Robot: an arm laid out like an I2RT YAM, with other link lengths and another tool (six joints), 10 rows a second.
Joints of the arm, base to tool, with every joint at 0 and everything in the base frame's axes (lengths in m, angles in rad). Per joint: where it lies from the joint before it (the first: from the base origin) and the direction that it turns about. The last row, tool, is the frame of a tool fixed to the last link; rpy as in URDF.
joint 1: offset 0 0 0.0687 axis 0 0 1
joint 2: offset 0.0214 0.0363 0.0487 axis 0 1 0
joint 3: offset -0.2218 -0.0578 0 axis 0 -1 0
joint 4: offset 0.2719 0.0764 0.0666 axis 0 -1 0
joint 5: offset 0.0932 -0.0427 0.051 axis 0 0 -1
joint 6: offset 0.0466 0 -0.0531 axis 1 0 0
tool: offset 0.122 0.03 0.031 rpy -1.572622 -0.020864 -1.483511
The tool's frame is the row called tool.
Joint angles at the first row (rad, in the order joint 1, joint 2, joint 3, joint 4, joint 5, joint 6):
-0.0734, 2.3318, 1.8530, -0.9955, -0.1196, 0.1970
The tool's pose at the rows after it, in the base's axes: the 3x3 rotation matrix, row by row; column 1 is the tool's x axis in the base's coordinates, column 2 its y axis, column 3 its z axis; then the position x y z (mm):
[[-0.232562 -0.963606 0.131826], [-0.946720 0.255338 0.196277], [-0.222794 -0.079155 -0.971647]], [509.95 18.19 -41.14]
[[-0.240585 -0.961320 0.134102], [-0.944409 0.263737 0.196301], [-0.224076 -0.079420 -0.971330]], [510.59 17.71 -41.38]
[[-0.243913 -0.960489 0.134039], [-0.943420 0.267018 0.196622], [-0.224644 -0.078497 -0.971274]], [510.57 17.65 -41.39]
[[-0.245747 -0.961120 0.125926], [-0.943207 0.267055 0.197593], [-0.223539 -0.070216 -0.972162]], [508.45 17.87 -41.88]
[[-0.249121 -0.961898 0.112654], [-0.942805 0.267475 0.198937], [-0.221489 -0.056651 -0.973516]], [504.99 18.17 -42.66]
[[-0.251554 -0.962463 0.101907], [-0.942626 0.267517 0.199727], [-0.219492 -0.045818 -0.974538]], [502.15 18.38 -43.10]
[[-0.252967 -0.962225 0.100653], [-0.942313 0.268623 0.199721], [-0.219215 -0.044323 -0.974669]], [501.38 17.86 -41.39]
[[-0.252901 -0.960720 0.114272], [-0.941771 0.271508 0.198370], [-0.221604 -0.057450 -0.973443]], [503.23 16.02 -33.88]
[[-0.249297 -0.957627 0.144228], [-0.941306 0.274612 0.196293], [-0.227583 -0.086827 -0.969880]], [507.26 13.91 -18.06]
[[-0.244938 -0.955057 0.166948], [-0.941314 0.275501 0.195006], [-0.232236 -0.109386 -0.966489]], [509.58 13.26 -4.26]
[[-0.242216 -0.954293 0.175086], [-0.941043 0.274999 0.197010], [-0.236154 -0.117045 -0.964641]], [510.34 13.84 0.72]
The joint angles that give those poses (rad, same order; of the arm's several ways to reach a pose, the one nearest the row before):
-0.0731, 2.3321, 1.8530, -0.9882, -0.1211, 0.2077
-0.0734, 2.3329, 1.8530, -0.9859, -0.1215, 0.2161
-0.0734, 2.3329, 1.8531, -0.9863, -0.1219, 0.2195
-0.0734, 2.3329, 1.8530, -0.9947, -0.1223, 0.2195
-0.0734, 2.3329, 1.8530, -1.0084, -0.1226, 0.2199
-0.0734, 2.3326, 1.8530, -1.0199, -0.1226, 0.2199
-0.0746, 2.3283, 1.8530, -1.0256, -0.1226, 0.2199
-0.0780, 2.3123, 1.8530, -1.0283, -0.1226, 0.2195
-0.0818, 2.2791, 1.8530, -1.0313, -0.1234, 0.2192
-0.0830, 2.2501, 1.8534, -1.0374, -0.1242, 0.2191
-0.0826, 2.2398, 1.8534, -1.0393, -0.1268, 0.2192

